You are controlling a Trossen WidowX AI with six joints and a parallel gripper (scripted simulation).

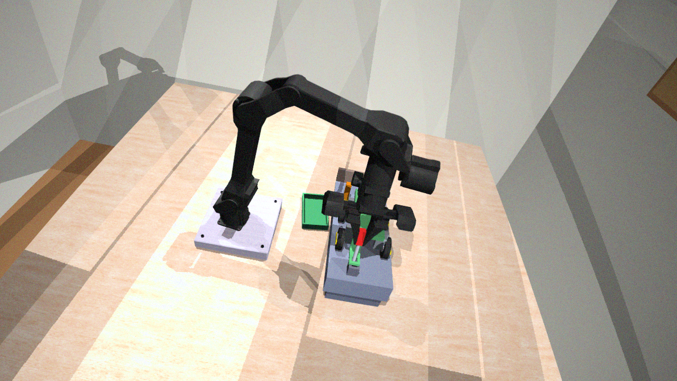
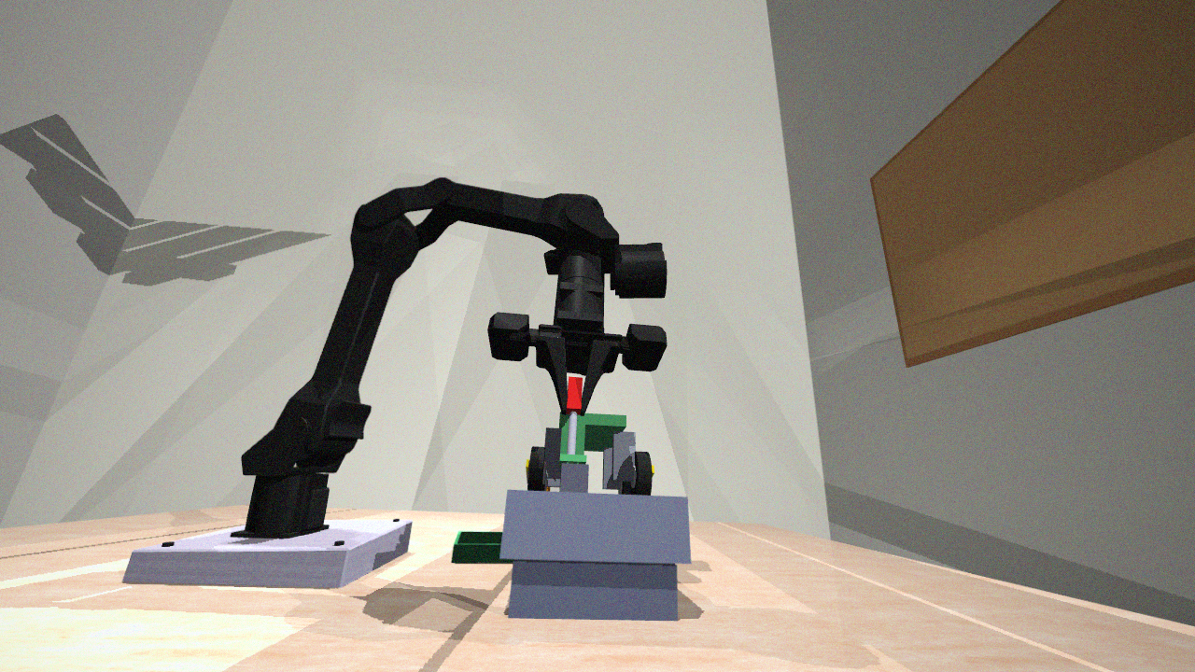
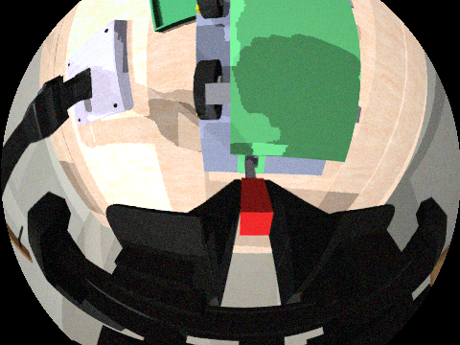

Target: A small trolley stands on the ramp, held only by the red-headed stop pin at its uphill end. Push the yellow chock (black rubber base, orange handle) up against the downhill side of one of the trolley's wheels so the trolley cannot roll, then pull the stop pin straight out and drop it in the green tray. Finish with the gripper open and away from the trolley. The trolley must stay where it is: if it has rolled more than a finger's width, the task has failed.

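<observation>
Right now my gripper tip is 190 mm to the right of the green tray, 170 mm above it and 130 mm past it. The rest, counted from my gripper tip: grey ramp 110 mm below, 100 mm to the left, 10 mm ahead; then red-headed stop pin right at my gripper tip; then trolley 100 mm to the left, 50 mm below, 10 mm ahead.
</observation>
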